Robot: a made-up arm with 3 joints. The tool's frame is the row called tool.
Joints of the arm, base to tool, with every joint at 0 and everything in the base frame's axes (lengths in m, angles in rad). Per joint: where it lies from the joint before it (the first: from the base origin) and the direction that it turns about. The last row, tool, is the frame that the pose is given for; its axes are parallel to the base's.
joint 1: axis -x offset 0 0 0.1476
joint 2: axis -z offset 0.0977 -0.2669 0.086
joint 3: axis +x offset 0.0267 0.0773 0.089
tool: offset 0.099 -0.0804 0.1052
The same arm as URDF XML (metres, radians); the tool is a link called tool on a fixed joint. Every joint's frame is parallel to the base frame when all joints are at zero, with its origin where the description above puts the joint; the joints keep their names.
<robot name="arm">
<link name="base"/>
<link name="link1"/>
<link name="link2"/>
<link name="link3"/>
<link name="tool"/>
<joint name="joint 1" type="continuous"><parent link="base"/><child link="link1"/><origin xyz="0.0000 0.0000 0.1476"/><axis xyz="-1 0 0"/></joint>
<joint name="joint 2" type="continuous"><parent link="link1"/><child link="link2"/><origin xyz="0.0977 -0.2669 0.0860"/><axis xyz="0 0 -1"/></joint>
<joint name="joint 3" type="continuous"><parent link="link2"/><child link="link3"/><origin xyz="0.0267 0.0773 0.0890"/><axis xyz="1 0 0"/></joint>
<joint name="tool_joint" type="fixed"><parent link="link3"/><child link="tool"/><origin xyz="0.0990 -0.0804 0.1052"/></joint>
</robot>

